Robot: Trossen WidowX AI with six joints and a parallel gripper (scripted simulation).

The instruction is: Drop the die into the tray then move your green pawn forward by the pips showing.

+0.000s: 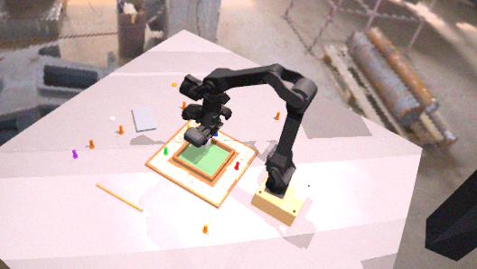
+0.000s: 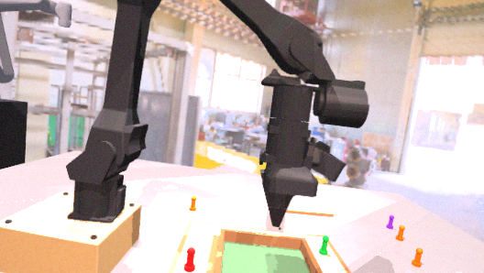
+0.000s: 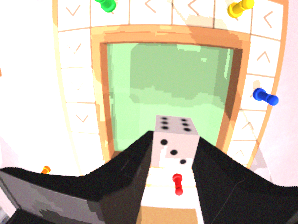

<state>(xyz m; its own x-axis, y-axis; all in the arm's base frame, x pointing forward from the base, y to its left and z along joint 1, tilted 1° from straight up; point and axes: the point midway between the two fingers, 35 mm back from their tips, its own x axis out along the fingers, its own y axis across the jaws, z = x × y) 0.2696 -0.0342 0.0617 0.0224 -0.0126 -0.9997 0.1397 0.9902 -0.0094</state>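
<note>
Now: the green pawn 120 mm ahead of my gripper tip, 60 mm to the left of it and 60 mm below it. Also, from my gripper tip: white die right at my gripper tip; blue pawn 120 mm to the right, 60 mm below, 10 mm ahead; red pawn 120 mm behind, 60 mm below, 10 mm to the right.
</note>
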